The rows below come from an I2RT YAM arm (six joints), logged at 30 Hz.
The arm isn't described. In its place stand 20 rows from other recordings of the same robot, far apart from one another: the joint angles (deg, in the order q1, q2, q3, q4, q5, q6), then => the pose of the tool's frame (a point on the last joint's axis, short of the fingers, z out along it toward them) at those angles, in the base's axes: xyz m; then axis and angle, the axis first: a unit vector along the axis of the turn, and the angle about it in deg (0 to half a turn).
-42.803, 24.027, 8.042, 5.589, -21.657, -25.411 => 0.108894 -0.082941 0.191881 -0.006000 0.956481 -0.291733 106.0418
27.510, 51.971, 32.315, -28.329, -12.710, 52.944 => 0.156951 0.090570 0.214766 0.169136 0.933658 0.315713 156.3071
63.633, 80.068, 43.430, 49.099, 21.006, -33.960 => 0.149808 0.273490 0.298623 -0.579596 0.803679 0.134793 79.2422
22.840, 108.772, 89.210, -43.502, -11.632, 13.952 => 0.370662 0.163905 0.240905 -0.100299 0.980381 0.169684 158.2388
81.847, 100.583, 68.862, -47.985, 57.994, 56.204 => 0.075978 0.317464 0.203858 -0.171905 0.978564 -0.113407 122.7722
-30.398, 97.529, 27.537, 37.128, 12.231, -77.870 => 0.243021 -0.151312 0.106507 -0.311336 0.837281 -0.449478 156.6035
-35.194, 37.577, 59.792, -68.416, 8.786, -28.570 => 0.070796 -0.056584 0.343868 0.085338 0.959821 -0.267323 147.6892
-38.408, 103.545, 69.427, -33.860, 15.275, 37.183 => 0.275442 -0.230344 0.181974 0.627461 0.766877 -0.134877 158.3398
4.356, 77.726, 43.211, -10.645, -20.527, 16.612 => 0.273693 0.033368 0.205972 0.031395 0.969080 0.244743 140.3614
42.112, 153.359, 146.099, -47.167, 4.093, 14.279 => 0.424769 0.380545 0.171364 -0.227730 0.966399 0.119217 146.8682
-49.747, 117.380, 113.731, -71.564, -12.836, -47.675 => 0.275796 -0.313508 0.287103 0.003485 0.999723 -0.023268 160.6949
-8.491, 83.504, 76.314, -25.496, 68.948, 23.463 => 0.305414 -0.079187 0.357802 0.517162 0.697754 -0.495664 125.6529
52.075, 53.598, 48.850, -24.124, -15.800, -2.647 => 0.119737 0.169443 0.313231 -0.497348 0.794513 0.348417 131.8338
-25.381, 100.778, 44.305, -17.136, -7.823, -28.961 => 0.260058 -0.118016 0.096919 -0.041076 0.999144 -0.004938 161.8929
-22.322, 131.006, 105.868, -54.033, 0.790, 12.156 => 0.426355 -0.175583 0.155323 0.296948 0.954772 -0.015263 169.2840
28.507, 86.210, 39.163, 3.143, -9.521, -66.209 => 0.253805 0.144546 0.162828 -0.757825 0.649828 -0.058522 133.6053
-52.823, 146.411, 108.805, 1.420, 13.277, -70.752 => 0.330866 -0.449793 0.093436 -0.086991 0.889705 -0.448172 166.0242
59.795, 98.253, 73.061, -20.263, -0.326, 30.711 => 0.192013 0.330249 0.246665 -0.242049 0.928658 0.281080 149.2726
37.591, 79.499, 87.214, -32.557, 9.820, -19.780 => 0.245854 0.181609 0.419601 -0.431152 0.902170 0.014029 114.4715
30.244, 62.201, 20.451, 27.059, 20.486, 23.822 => 0.199313 0.101786 0.201432 0.080987 0.979454 0.184693 106.3362
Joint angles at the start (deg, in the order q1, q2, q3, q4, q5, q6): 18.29, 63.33, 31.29, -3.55, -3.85, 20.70
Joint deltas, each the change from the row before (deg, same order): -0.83, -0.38, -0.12, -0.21, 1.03, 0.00; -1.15, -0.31, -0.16, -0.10, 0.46, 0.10; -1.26, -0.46, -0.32, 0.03, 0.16, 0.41; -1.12, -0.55, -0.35, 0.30, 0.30, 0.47; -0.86, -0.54, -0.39, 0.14, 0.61, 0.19; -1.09, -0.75, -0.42, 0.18, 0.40, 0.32; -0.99, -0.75, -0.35, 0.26, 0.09, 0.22; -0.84, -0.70, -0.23, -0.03, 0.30, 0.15; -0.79, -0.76, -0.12, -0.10, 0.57, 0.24; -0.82, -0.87, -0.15, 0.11, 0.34, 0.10; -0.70, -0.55, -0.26, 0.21, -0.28, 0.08; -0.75, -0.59, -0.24, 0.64, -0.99, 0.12; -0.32, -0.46, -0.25, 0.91, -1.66, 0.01; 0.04, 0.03, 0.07, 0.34, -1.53, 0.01; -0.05, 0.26, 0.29, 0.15, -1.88, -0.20; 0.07, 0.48, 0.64, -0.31, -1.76, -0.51
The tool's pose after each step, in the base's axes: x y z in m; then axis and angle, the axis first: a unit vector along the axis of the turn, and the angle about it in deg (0 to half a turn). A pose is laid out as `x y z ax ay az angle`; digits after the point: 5 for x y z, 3 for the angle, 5 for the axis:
0.21788 0.07037 0.20691 0.01533 0.98204 0.18805 129.681
0.21837 0.06542 0.20696 0.02810 0.98319 0.18043 129.290
0.21833 0.06012 0.20683 0.04313 0.98339 0.17632 128.928
0.21814 0.05532 0.20725 0.05804 0.98322 0.17293 128.251
0.21741 0.05130 0.20714 0.06983 0.98361 0.16624 127.678
0.21641 0.04649 0.20764 0.08376 0.98332 0.16142 126.951
0.21545 0.04235 0.20865 0.09452 0.98267 0.15948 126.178
0.21438 0.03870 0.20968 0.10444 0.98231 0.15542 125.567
0.21332 0.03512 0.21143 0.11602 0.98185 0.15003 124.812
0.21213 0.03160 0.21370 0.12560 0.98120 0.14653 123.825
0.21118 0.02900 0.21437 0.13093 0.98036 0.14746 123.331
0.21055 0.02673 0.21599 0.13333 0.97880 0.15550 122.550
0.21008 0.02652 0.21758 0.12736 0.97705 0.17073 121.868
0.21040 0.02766 0.21849 0.11895 0.97564 0.18435 121.927
0.21138 0.02876 0.21964 0.10773 0.97413 0.19867 122.228
0.21296 0.03030 0.22137 0.09373 0.97317 0.21014 122.778

